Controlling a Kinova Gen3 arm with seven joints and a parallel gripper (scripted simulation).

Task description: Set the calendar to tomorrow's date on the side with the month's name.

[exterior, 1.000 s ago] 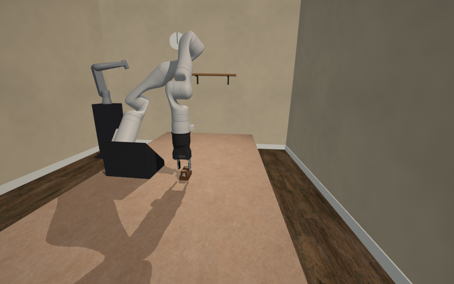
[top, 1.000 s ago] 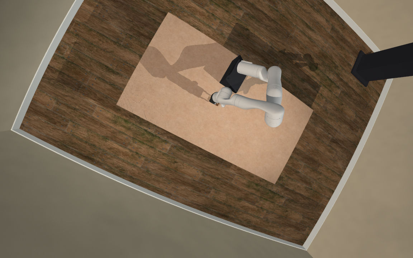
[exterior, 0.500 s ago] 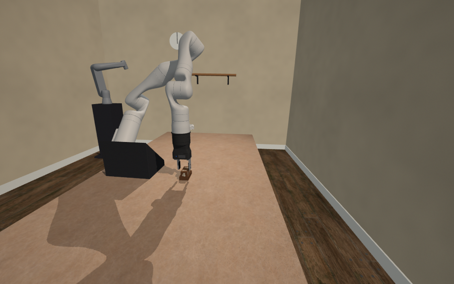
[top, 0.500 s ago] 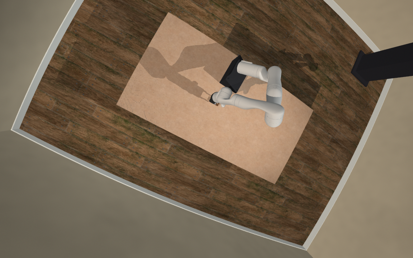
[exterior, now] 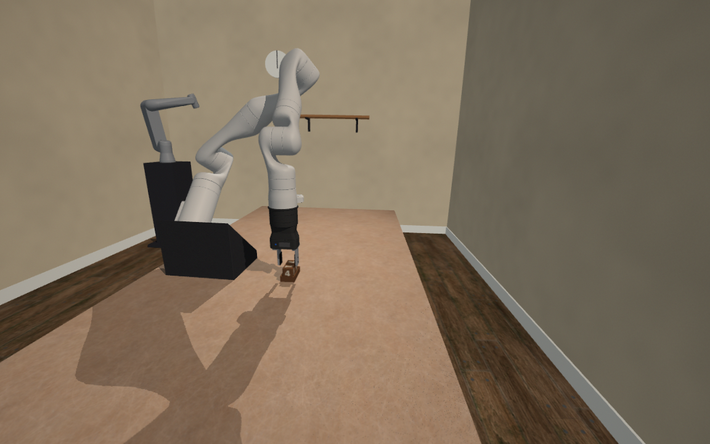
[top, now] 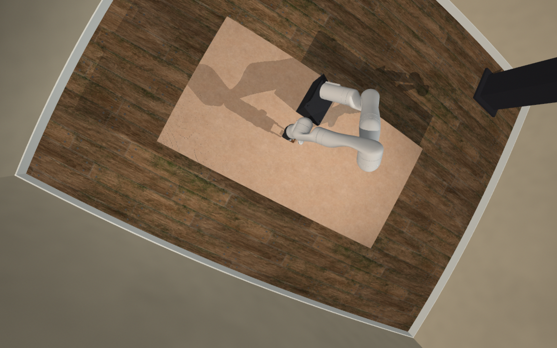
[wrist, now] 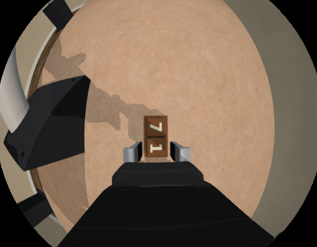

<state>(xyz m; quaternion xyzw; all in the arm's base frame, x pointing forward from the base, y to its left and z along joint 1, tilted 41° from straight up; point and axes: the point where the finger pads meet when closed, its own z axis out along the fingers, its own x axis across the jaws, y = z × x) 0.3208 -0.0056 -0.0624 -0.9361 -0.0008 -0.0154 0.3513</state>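
My gripper is now 4 cm above the brown cube. The rest, counted from my hand: dark wooden tray 6 cm below, 2 cm to the left.
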